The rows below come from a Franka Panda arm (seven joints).
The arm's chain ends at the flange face. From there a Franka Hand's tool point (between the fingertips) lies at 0.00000 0.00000 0.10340 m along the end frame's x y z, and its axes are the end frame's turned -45 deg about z.
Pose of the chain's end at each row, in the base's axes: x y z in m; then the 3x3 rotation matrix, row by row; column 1 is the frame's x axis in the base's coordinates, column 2 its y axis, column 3 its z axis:
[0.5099, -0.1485, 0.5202], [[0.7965, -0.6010, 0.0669], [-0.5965, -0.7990, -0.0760], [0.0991, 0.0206, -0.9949]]
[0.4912, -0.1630, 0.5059], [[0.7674, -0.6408, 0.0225], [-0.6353, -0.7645, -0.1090], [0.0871, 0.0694, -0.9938]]
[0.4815, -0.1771, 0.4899], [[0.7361, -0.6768, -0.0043], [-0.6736, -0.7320, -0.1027], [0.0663, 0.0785, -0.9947]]
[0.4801, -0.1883, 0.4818], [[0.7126, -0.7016, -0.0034], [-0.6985, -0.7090, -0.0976], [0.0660, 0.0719, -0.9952]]
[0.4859, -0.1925, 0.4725], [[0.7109, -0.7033, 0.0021], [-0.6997, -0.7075, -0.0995], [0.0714, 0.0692, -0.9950]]
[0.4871, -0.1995, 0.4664], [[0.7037, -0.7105, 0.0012], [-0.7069, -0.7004, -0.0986], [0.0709, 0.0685, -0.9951]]
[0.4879, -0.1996, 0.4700], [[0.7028, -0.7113, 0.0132], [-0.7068, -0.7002, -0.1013], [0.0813, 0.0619, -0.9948]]
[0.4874, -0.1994, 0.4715], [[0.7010, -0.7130, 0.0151], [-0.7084, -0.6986, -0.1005], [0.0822, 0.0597, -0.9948]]
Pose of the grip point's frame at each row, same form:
[0.5168, -0.1564, 0.4173], [[0.9882, 0.1382, 0.0669], [0.1432, -0.9868, -0.0760], [0.0555, 0.0846, -0.9949]]
[0.4935, -0.1743, 0.4031], [[0.9957, 0.0895, 0.0225], [0.0914, -0.9898, -0.1090], [0.0125, 0.1107, -0.9938]]
[0.4811, -0.1877, 0.3870], [[0.9991, 0.0419, -0.0043], [0.0413, -0.9939, -0.1027], [-0.0086, 0.1024, -0.9947]]
[0.4797, -0.1984, 0.3789], [[1.0000, 0.0078, -0.0034], [0.0074, -0.9953, -0.0976], [-0.0042, 0.0975, -0.9952]]
[0.4861, -0.2028, 0.3696], [[1.0000, 0.0054, 0.0021], [0.0055, -0.9950, -0.0995], [0.0016, 0.0994, -0.9950]]
[0.4872, -0.2097, 0.3635], [[1.0000, -0.0048, 0.0012], [-0.0046, -0.9951, -0.0986], [0.0017, 0.0986, -0.9951]]
[0.4893, -0.2101, 0.3671], [[0.9999, -0.0060, 0.0132], [-0.0047, -0.9949, -0.1013], [0.0137, 0.1013, -0.9948]]
[0.4890, -0.2098, 0.3686], [[0.9998, -0.0085, 0.0151], [-0.0069, -0.9949, -0.1005], [0.0159, 0.1003, -0.9948]]

